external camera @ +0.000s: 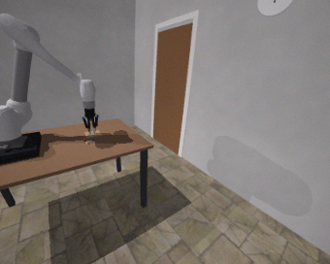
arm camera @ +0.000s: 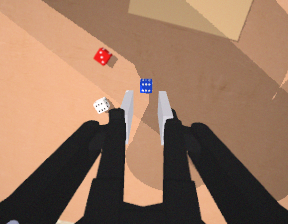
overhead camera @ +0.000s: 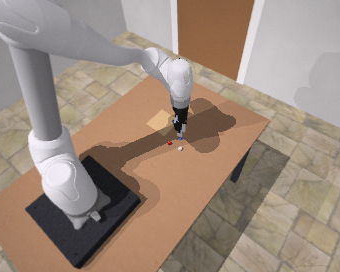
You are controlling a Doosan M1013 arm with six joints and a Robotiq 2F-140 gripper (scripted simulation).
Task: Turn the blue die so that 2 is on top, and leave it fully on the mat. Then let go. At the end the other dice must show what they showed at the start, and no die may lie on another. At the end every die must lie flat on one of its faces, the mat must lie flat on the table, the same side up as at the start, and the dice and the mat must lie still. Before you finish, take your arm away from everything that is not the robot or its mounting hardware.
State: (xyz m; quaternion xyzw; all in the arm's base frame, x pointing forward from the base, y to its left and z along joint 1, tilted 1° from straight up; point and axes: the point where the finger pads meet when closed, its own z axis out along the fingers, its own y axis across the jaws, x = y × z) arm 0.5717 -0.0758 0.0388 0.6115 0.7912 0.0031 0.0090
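Now: the blue die 1 cm to the left of my hand and 8 cm below it. The rest, counted from my hand: white die 5 cm behind, 4 cm to the right, 8 cm below; red die 6 cm behind, 3 cm to the left, 8 cm below; tan mat 2 cm ahead, 16 cm to the left, 9 cm below.
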